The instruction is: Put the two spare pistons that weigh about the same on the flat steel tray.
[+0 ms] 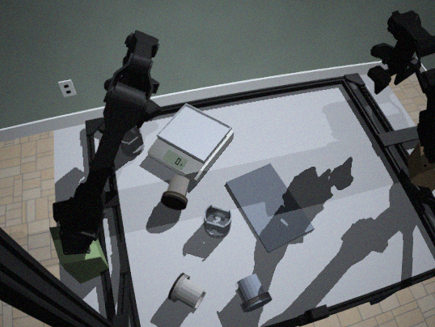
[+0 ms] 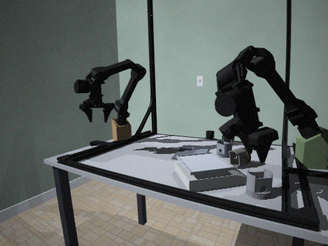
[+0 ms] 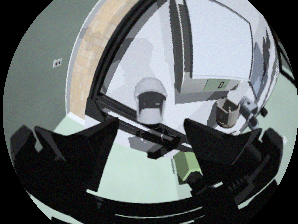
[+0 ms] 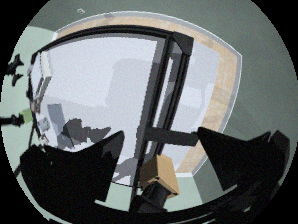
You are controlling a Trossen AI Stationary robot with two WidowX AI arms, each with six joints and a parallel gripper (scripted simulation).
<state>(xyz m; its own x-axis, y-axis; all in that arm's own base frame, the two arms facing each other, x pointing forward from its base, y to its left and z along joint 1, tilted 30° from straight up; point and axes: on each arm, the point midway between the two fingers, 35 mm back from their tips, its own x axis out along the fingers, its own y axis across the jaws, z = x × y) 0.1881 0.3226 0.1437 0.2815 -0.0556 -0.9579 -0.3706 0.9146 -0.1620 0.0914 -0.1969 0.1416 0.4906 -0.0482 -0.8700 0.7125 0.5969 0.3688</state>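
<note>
Right now my left hand is 50 mm past the white scale, 170 mm to the left of it and 100 mm above it. Also, from my left hand: flat steel tray 310 mm behind, 320 mm to the right, 140 mm below.
</note>
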